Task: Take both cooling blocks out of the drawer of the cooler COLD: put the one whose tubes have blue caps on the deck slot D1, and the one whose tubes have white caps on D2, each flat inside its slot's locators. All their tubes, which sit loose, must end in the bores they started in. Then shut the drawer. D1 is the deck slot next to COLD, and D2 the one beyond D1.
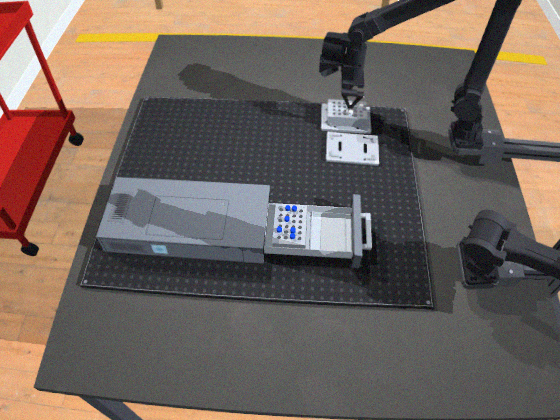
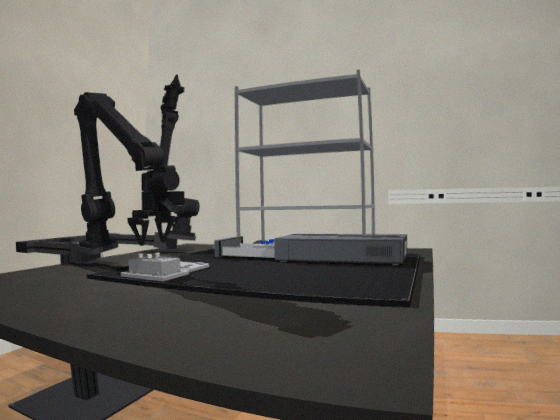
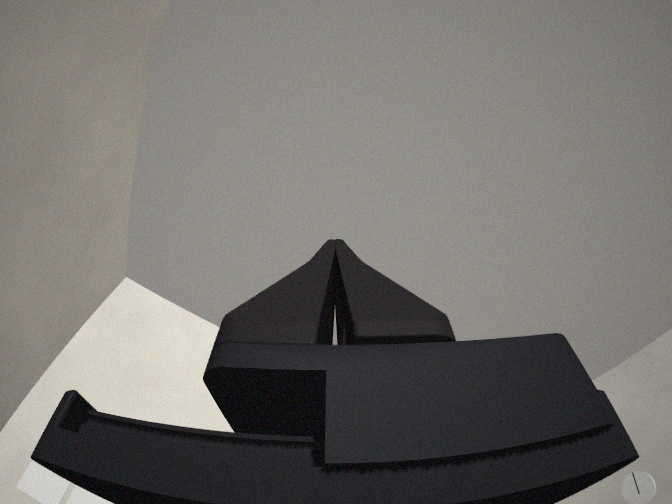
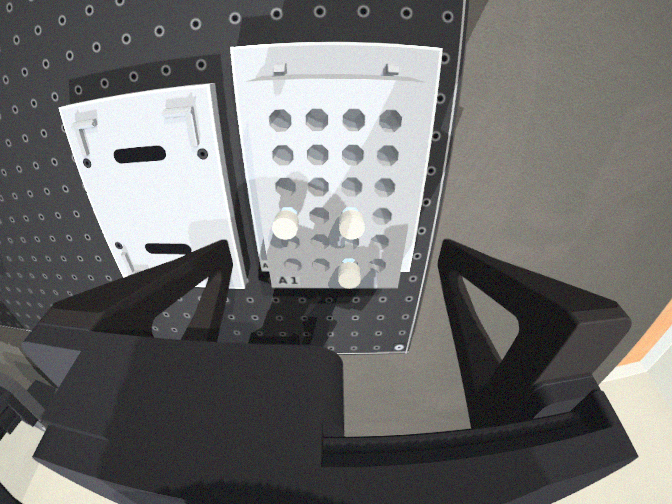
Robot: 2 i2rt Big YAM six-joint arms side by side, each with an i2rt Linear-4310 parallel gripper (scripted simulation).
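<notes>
Visible: a cooler COLD (image 1: 214,221), with image 2 also showing the cooler COLD (image 2: 341,248). In image 3 the cooler COLD is out of frame; in image 4 the cooler COLD is out of frame as well. My right gripper (image 2: 152,243) appears in image 4 too, my right gripper (image 4: 335,251). My left gripper (image 3: 334,251) is visible. Also present are a slot D1 (image 4: 180,199) and a slot D2 (image 4: 422,64).
</notes>
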